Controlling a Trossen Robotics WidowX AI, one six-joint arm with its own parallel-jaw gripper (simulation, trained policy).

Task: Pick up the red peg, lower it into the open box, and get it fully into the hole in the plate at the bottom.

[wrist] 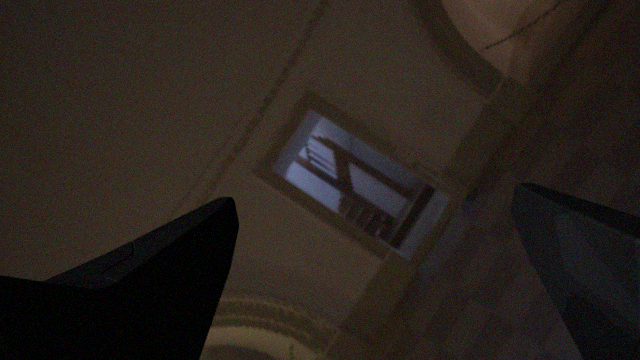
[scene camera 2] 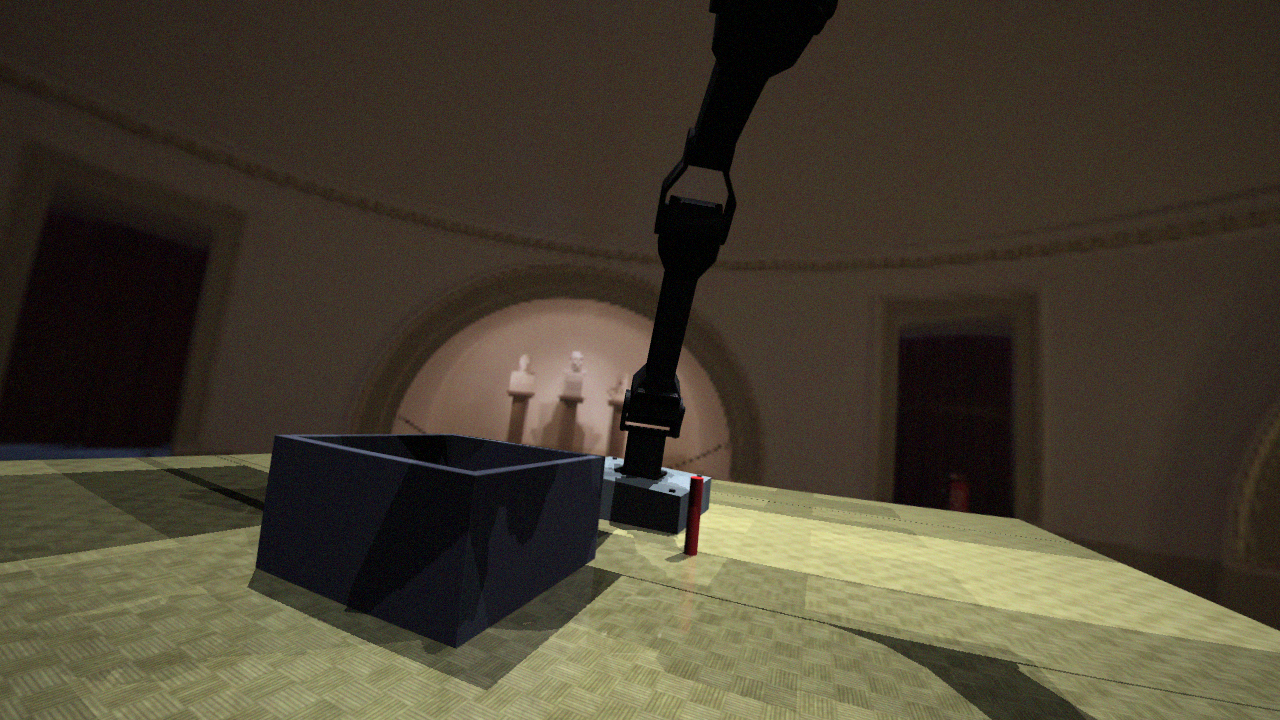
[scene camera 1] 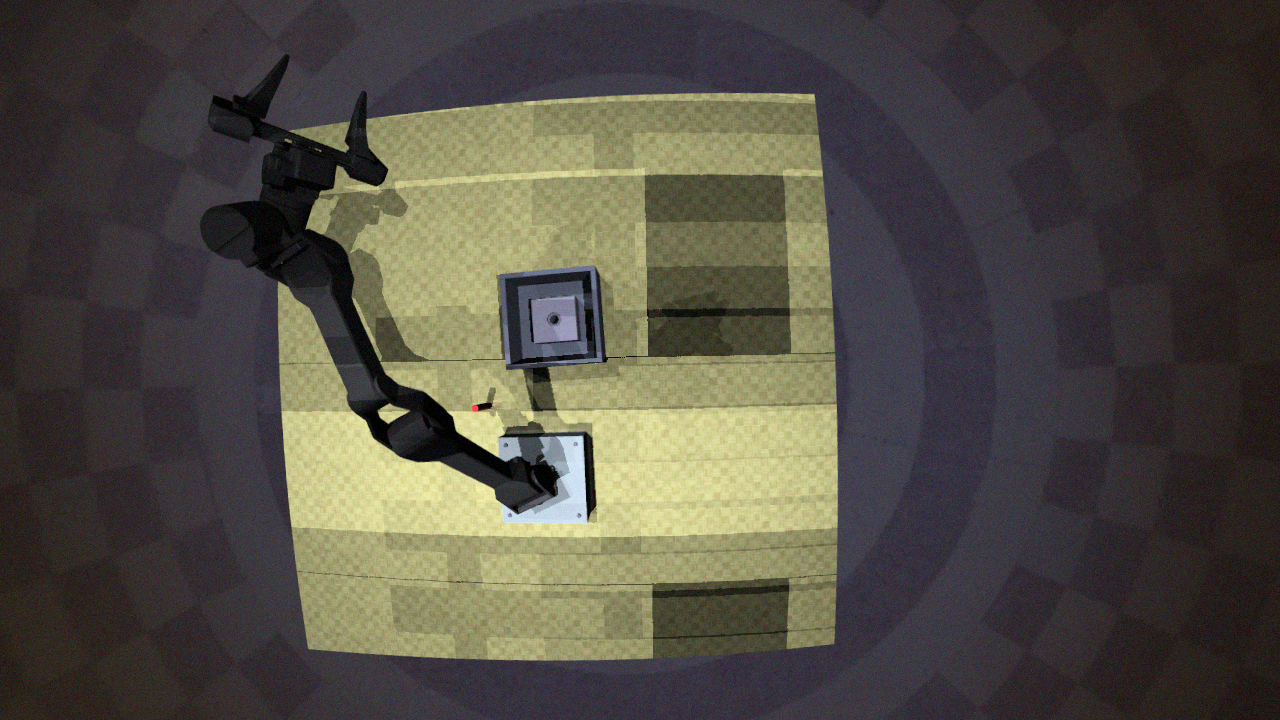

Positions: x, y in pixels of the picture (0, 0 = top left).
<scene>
my gripper: wrist; scene camera 1; not seen in scene camera 2 (out of frame)
grey plate: scene camera 1 544, 311; not seen in the wrist view (out of frame); not seen in scene camera 2 (hidden by a dark blue box)
same spot on my gripper: (wrist: 163, 288) = (scene camera 1: 274, 91)
</scene>
